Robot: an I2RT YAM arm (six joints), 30 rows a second.
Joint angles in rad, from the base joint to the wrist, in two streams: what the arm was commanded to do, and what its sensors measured. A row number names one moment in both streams.
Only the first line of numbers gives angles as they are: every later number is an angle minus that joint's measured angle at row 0.
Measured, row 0:
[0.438, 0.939, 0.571, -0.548, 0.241, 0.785]
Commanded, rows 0 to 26:
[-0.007, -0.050, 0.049, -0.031, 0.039, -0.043]
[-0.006, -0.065, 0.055, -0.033, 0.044, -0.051]
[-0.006, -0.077, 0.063, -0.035, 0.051, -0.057]
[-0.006, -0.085, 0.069, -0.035, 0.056, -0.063]
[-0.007, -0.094, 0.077, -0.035, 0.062, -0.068]
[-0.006, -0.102, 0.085, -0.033, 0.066, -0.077]
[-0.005, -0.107, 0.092, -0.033, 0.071, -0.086]
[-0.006, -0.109, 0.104, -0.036, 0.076, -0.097]
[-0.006, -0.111, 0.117, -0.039, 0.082, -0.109]
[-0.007, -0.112, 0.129, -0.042, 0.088, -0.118]
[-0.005, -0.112, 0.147, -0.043, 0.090, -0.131]
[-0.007, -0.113, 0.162, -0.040, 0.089, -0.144]
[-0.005, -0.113, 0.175, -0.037, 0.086, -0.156]
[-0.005, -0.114, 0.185, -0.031, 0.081, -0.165]
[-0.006, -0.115, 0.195, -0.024, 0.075, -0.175]
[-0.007, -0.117, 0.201, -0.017, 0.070, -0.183]
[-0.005, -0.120, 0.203, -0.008, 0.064, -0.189]
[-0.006, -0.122, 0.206, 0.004, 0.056, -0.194]
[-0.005, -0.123, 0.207, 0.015, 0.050, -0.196]
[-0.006, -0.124, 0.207, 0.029, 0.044, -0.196]
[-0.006, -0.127, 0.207, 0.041, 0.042, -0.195]
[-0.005, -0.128, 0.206, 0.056, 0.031, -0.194]
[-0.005, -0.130, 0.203, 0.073, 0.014, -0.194]
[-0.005, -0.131, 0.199, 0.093, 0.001, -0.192]
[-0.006, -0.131, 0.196, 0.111, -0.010, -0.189]
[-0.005, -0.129, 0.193, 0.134, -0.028, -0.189]
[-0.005, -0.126, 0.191, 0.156, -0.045, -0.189]
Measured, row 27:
[-0.001, -0.117, 0.184, 0.068, 0.009, -0.181]
